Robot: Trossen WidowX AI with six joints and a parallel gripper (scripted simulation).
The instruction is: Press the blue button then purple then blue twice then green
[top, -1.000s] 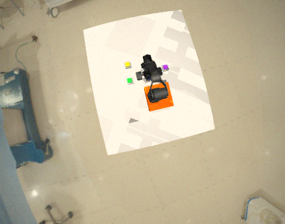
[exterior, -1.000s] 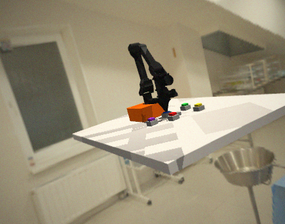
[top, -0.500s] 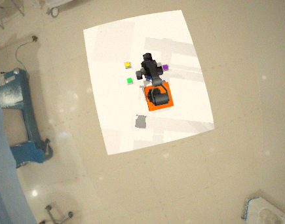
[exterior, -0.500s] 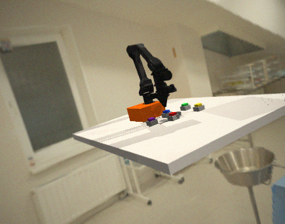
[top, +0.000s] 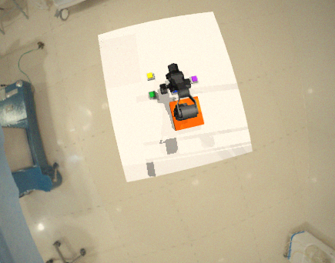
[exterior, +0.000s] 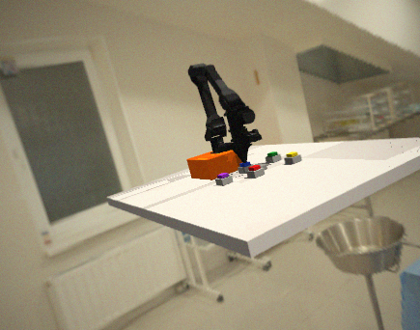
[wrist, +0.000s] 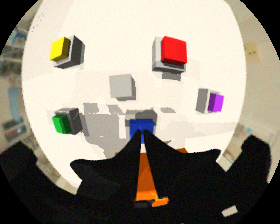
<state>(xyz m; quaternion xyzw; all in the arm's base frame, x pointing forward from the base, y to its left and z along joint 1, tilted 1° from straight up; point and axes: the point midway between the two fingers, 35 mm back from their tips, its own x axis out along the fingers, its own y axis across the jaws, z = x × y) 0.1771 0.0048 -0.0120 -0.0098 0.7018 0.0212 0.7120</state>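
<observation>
The blue button lies 10 mm below my gripper tip. Round my gripper tip: small grey block: 60 mm ahead, 30 mm to the left, 30 mm below; then green button: 150 mm to the left, 10 mm below, 10 mm behind; then red button: 110 mm ahead, 40 mm to the right, 10 mm below.
</observation>
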